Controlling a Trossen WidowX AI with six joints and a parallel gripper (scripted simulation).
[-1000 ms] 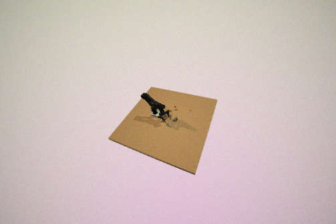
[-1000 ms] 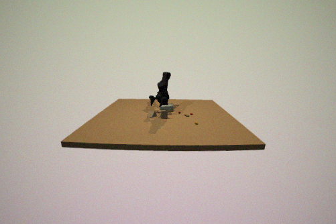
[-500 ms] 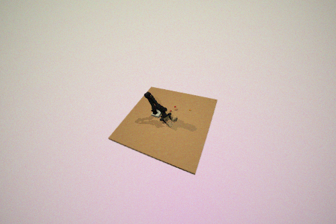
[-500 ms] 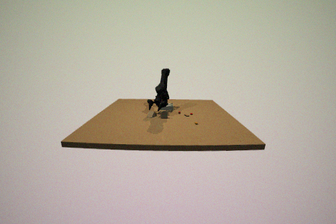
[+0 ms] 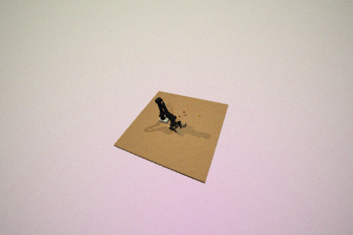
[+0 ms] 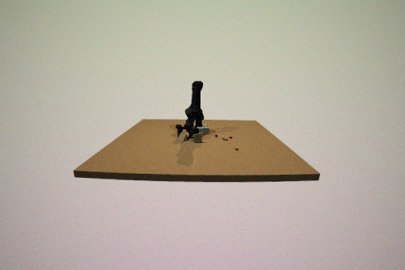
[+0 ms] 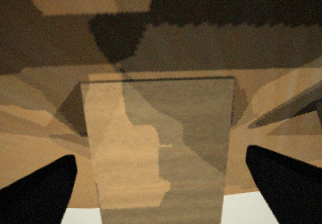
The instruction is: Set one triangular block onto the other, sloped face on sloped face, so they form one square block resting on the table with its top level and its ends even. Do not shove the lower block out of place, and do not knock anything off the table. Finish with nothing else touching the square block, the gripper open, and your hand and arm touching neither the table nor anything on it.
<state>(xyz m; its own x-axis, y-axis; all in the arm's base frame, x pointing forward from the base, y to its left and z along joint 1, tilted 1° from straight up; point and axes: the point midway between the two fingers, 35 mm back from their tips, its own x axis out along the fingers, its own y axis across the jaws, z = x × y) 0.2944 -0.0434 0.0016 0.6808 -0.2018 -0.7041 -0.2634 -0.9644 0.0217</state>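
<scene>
My gripper tip is 10 mm below the wooden triangular block. Round my gripper tip: small red cube 230 mm to the left, 150 mm behind, 10 mm below; then orange piece 400 mm to the left, 110 mm ahead, 10 mm below.
</scene>
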